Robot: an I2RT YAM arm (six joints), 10 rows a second.
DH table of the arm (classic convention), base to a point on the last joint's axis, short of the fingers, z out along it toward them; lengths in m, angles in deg. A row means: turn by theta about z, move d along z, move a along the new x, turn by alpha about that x. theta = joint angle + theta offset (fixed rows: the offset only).
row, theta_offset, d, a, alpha
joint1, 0, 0.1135, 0.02, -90
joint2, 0, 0, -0.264, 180
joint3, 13.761, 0, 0.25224, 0
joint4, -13.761, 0, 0.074, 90
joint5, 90, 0, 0, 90
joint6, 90, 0.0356, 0, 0
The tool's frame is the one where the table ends.
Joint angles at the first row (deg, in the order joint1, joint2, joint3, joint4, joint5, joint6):
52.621, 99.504, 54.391, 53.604, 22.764, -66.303
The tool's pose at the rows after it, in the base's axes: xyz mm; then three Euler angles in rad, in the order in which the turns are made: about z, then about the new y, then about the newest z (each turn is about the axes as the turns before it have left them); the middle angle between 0 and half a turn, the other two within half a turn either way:
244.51, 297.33, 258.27, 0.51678, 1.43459, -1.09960
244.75, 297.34, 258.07, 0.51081, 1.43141, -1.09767
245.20, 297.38, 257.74, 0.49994, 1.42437, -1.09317
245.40, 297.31, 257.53, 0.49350, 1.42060, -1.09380
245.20, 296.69, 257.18, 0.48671, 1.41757, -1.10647
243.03, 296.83, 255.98, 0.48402, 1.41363, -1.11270
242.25, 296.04, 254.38, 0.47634, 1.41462, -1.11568
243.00, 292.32, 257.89, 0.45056, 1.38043, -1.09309
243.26, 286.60, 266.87, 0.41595, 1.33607, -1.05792
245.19, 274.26, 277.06, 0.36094, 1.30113, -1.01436
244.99, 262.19, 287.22, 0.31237, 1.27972, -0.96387
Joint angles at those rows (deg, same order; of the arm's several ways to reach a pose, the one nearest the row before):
52.620, 99.526, 54.391, 53.604, 22.786, -66.303
52.621, 99.657, 54.391, 53.954, 23.114, -66.325
52.621, 99.920, 54.391, 54.698, 23.704, -66.347
52.621, 100.050, 54.367, 55.113, 24.054, -66.543
52.620, 100.051, 54.172, 55.529, 24.424, -67.418
52.927, 100.050, 53.714, 56.270, 24.863, -67.964
52.991, 100.049, 53.298, 56.664, 25.364, -68.205
52.642, 99.854, 52.906, 59.134, 26.305, -68.096
52.183, 98.869, 52.708, 61.363, 27.506, -67.767
50.893, 96.859, 51.922, 62.674, 29.014, -66.937
49.823, 94.389, 51.090, 62.741, 30.436, -65.364

